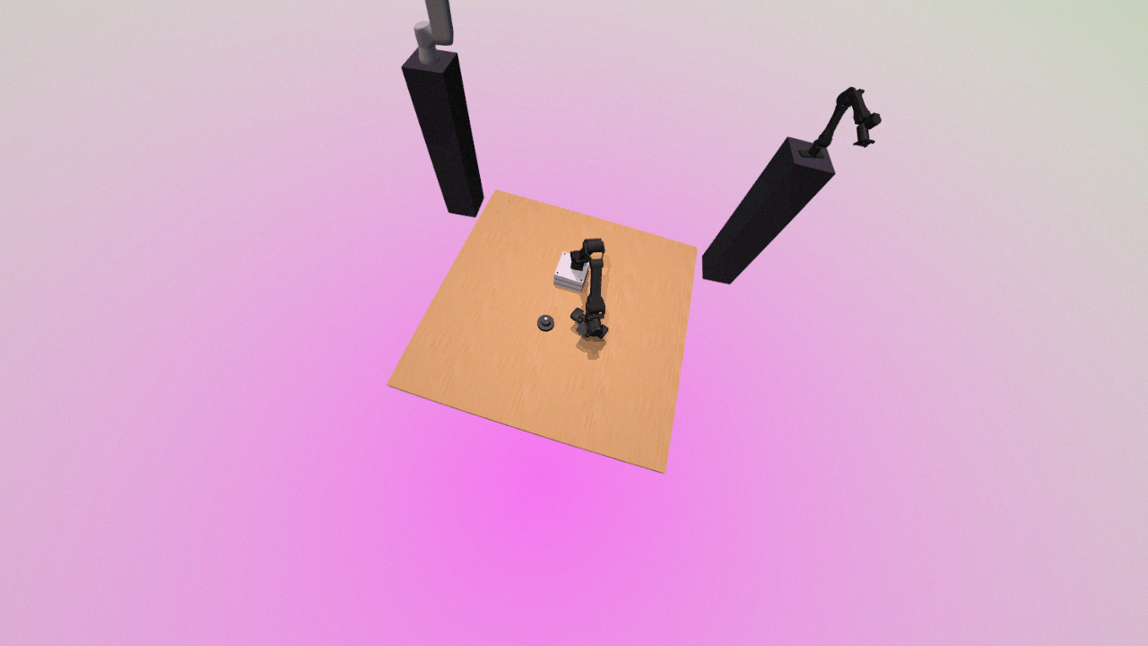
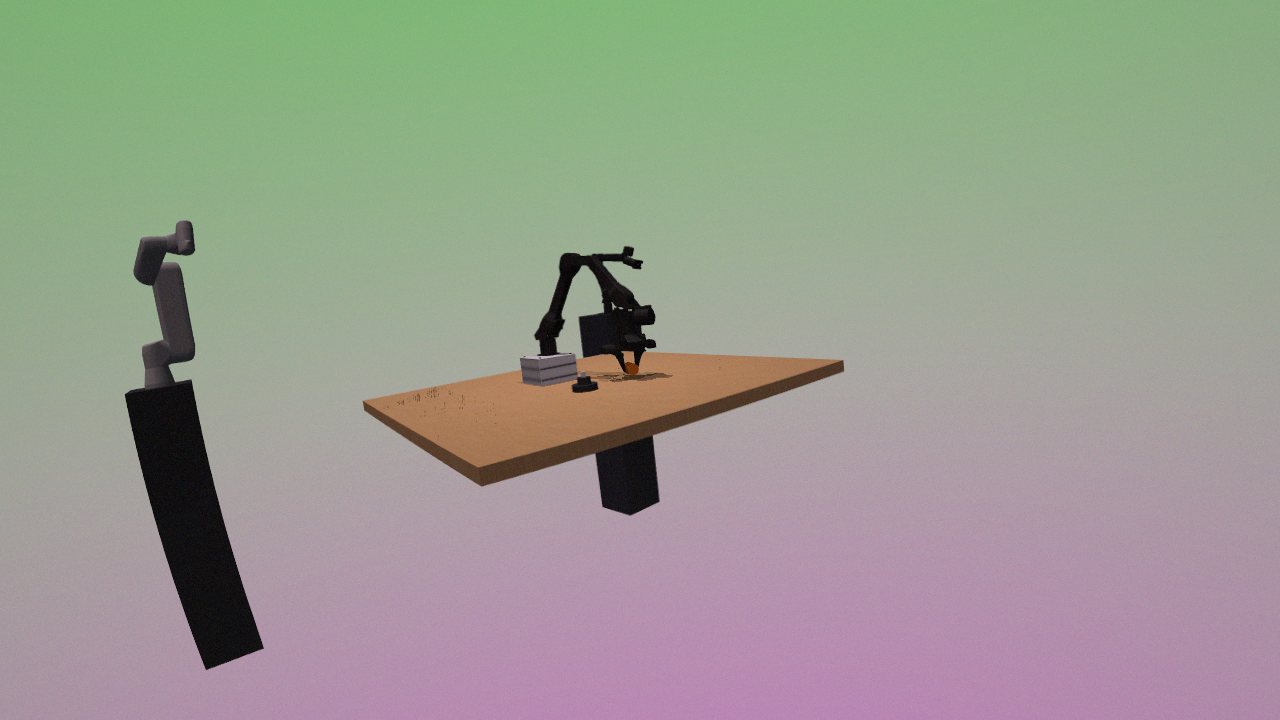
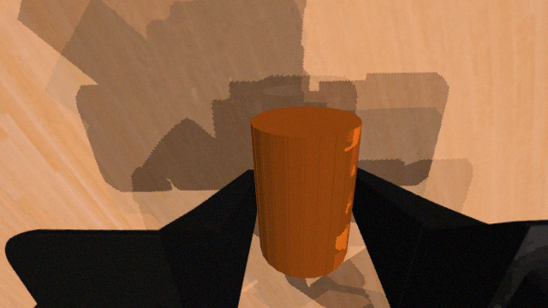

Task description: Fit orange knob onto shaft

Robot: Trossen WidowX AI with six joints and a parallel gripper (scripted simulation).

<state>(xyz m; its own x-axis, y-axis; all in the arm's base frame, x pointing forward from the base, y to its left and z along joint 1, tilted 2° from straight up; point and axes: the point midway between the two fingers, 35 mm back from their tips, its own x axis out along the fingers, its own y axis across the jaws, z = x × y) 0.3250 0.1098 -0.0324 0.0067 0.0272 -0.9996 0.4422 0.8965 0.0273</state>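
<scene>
My gripper tip is now 10 mm to the left of the orange knob, 10 mm below it and 10 mm short of it. The rest, counted from my gripper tip: pedestal (210 mm to the right, 10 mm above).
</scene>
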